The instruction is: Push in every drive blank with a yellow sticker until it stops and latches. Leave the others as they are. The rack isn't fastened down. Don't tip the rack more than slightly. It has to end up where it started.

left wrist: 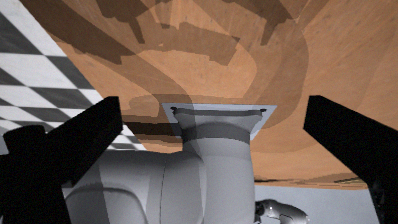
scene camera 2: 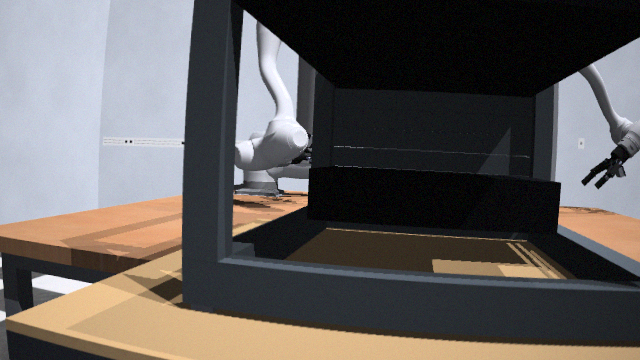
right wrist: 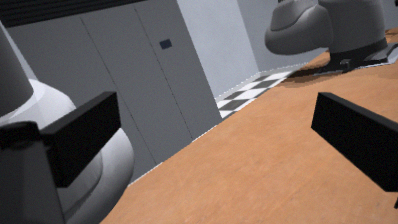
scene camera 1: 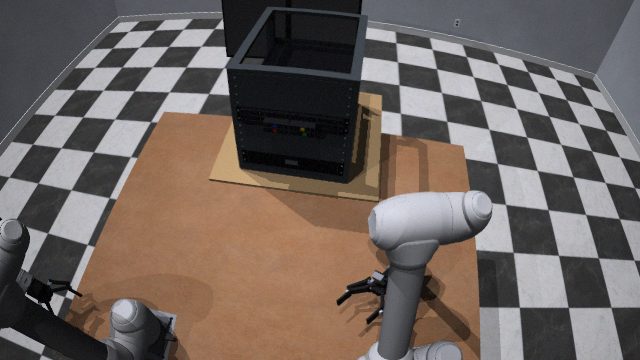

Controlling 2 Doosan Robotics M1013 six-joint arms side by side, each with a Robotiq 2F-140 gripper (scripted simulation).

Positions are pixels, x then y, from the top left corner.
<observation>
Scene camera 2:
left gripper: 589,185
dark rack: 475,75
tan board: 142,306
</observation>
